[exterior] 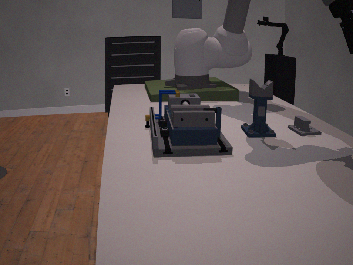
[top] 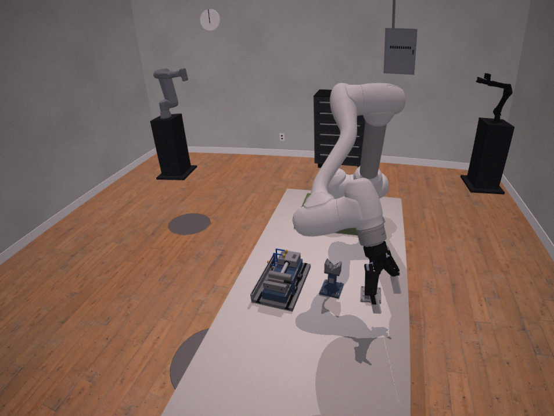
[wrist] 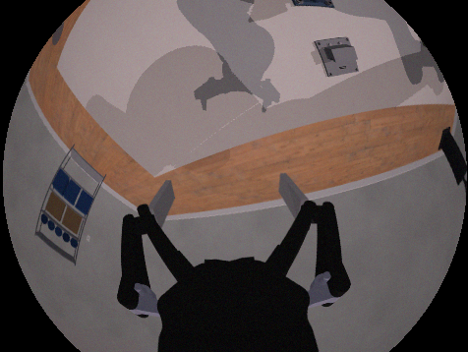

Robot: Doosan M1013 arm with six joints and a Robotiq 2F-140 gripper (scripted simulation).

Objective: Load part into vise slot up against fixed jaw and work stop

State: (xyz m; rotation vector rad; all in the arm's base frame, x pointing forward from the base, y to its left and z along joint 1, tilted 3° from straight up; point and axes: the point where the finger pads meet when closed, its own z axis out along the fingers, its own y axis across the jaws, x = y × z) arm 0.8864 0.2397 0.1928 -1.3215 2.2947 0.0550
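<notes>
Right now my hand is 260 mm past the grey part, 30 mm to the left of it and 220 mm above it. Round my hand: vise (290 mm behind, 420 mm to the right, 210 mm below).
</notes>
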